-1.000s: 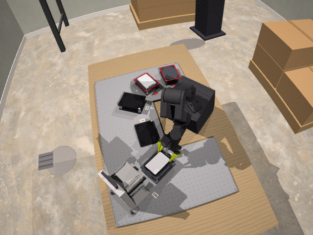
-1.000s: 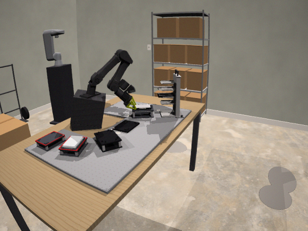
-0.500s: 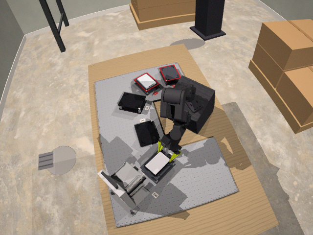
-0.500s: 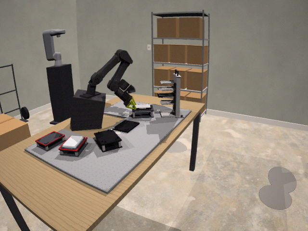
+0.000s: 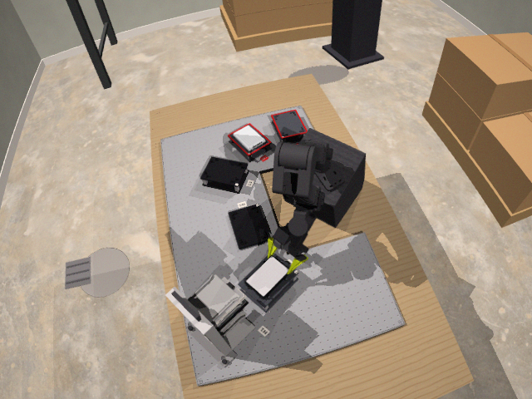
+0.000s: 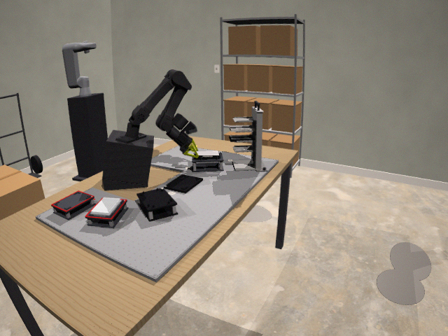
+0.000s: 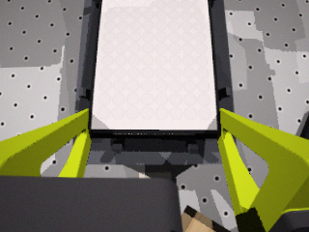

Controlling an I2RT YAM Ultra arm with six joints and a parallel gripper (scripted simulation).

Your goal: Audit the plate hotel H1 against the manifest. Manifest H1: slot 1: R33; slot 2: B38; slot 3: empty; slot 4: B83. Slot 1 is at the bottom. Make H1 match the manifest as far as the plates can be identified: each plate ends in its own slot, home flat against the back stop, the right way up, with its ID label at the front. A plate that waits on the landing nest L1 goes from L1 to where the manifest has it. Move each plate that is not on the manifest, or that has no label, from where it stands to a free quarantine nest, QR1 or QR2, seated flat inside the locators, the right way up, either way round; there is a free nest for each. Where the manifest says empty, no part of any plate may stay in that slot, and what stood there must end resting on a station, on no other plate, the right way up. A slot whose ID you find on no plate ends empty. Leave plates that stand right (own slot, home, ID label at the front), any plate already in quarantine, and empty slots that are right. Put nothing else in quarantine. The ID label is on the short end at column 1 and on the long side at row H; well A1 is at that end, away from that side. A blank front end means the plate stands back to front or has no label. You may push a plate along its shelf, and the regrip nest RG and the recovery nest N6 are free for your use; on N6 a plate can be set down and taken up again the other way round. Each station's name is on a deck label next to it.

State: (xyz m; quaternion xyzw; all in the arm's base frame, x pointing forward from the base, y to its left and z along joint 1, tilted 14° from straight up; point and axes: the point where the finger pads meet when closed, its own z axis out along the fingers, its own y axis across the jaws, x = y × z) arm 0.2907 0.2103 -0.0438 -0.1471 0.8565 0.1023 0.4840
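The regrip nest is 50 mm ahead of my hand, 20 mm to the left of it and 20 mm below it. Round my hand: RG deck label (80 mm below, 50 mm behind, 20 mm to the right); H1 deck label (160 mm to the left, 140 mm ahead, 80 mm below); dark well plate (220 mm ahead, 90 mm to the left, 80 mm above).
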